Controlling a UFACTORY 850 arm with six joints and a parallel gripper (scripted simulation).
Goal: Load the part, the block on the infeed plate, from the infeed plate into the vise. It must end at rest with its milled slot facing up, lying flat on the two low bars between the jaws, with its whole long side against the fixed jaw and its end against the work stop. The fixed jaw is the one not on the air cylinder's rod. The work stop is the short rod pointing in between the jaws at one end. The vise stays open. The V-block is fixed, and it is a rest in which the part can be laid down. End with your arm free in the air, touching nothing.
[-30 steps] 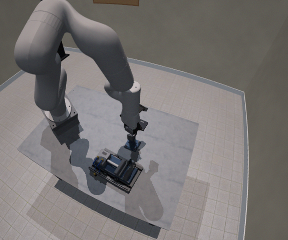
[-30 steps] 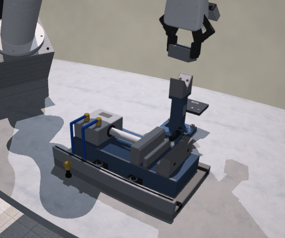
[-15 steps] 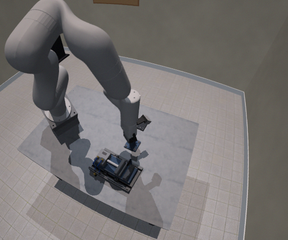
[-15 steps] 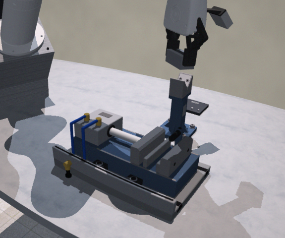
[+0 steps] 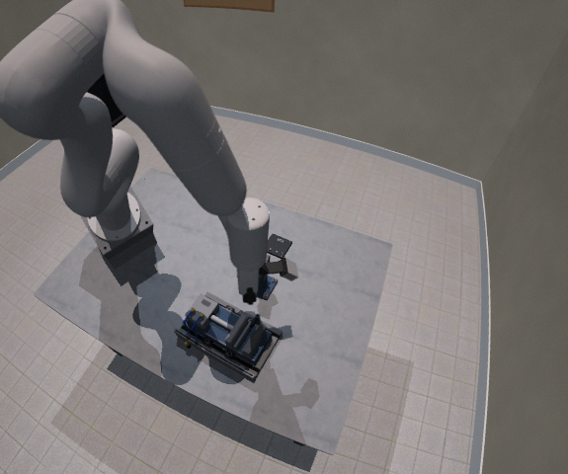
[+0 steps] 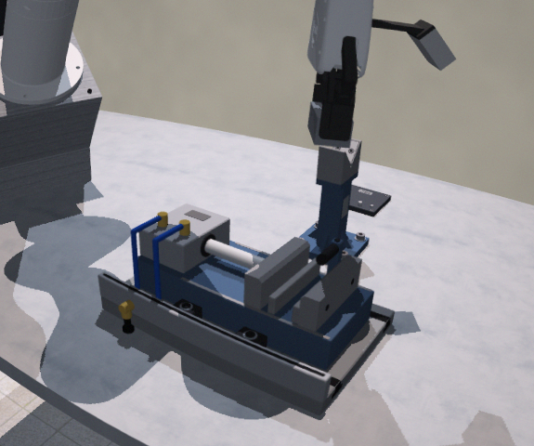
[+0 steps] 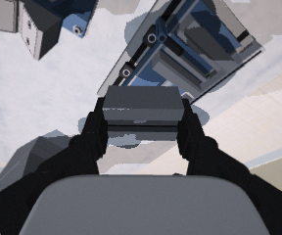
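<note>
The fixed jaw is 160 mm below my hand, 80 mm to the right of it and 50 mm ahead of it. Round my hand: black work stop (150 mm below, 30 mm to the right, 20 mm ahead); then part (10 mm below); then moving jaw (160 mm below, 70 mm to the right, 20 mm behind).
</note>
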